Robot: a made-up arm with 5 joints.
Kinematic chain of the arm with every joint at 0, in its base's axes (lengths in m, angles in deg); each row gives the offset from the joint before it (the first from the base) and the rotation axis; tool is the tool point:
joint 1: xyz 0 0 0.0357 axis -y
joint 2: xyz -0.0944 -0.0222 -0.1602 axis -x
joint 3: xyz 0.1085 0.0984 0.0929 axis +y
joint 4: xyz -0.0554 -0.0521 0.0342 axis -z
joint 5: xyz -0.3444 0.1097 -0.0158 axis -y
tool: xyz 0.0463 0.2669 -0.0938
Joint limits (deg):
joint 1: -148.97..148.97
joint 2: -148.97..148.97
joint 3: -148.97..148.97
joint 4: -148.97..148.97
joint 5: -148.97..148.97
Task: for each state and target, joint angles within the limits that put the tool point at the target. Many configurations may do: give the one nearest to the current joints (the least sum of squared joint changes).
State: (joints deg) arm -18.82 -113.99 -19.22 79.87 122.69
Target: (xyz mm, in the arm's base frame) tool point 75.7 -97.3 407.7
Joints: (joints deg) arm -5.84 -74.99 -21.94 51.71 116.40
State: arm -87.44 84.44 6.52 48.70 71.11
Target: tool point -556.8 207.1 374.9
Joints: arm -111.70 87.07 14.24 22.86 98.25
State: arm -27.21 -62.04 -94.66 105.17 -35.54
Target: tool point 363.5 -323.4 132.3
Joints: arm -37.93 -64.66 -70.94 108.93 -48.07
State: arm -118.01 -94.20 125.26 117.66 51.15
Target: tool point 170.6 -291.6 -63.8
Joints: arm -135.88 -134.06 116.33 61.12 55.32
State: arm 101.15 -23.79 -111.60 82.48 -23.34
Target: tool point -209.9 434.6 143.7
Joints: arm 85.01 -10.54 -91.58 72.95 -45.15
